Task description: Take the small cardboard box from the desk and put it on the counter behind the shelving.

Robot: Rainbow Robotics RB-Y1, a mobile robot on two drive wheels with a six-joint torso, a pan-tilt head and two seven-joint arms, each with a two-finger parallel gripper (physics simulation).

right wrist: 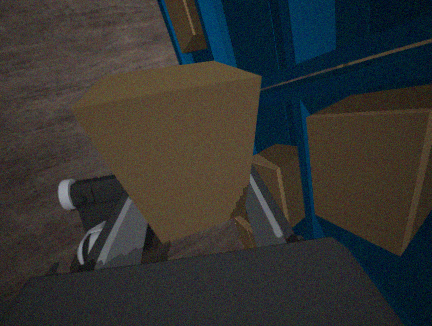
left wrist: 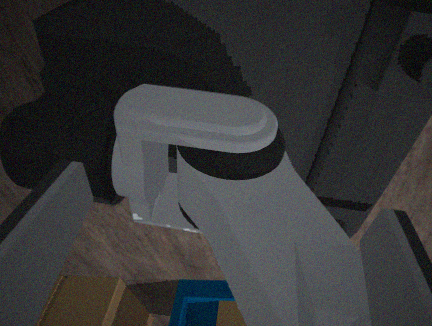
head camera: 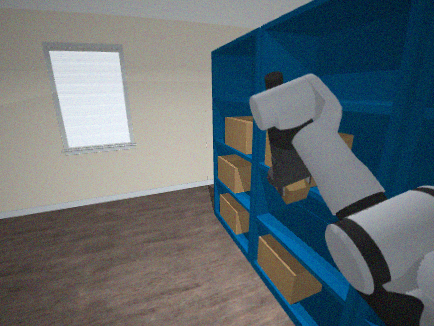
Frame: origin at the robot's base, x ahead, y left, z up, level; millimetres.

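Seen in the pictures: left gripper, between the fingertips: (right wrist: 60, 272) (left wrist: 226, 203); right gripper, between the fingertips: (right wrist: 195, 179) (head camera: 294, 188).
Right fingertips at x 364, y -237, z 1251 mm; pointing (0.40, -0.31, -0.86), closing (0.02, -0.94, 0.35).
A point is followed by its place in that frame.
The small cardboard box (head camera: 296, 194) {y -232, x 338, z 1246 mm} (right wrist: 185, 150) {y -221, x 391, z 1290 mm} is held between the fingers of my right gripper (head camera: 295, 187) {y -237, x 364, z 1251 mm} (right wrist: 195, 179) {y -237, x 364, z 1251 mm}, which is shut on it. In the head camera it hangs in front of the blue shelving (head camera: 258, 100) (left wrist: 202, 285) (right wrist: 215, 30), partly hidden by the gripper. My left gripper (left wrist: 226, 203) {y 223, x -222, z 535 mm} is wide open, its fingers at the two sides of the left wrist view, with a grey arm part showing beyond and between them. The counter and the desk do not show in these views.
Cardboard boxes (head camera: 238, 135) {y -337, x 1730, z 1131 mm} (head camera: 233, 172) {y -311, x 1820, z 750 mm} (head camera: 285, 270) {y -555, x 1001, z 312 mm} (right wrist: 367, 170) {y -780, x 249, z 1166 mm} stand on the shelving, close to my right arm. Another box (left wrist: 82, 300) {y -1072, x -789, z 119 mm} shows low in the left wrist view. Wood floor (head camera: 125, 265) {y 736, x 1495, z 0 mm} lies left of the shelving, up to a beige wall (head camera: 165, 110) {y 482, x 3083, z 1265 mm} with a window (head camera: 90, 97) {y 1379, x 2812, z 1474 mm}.
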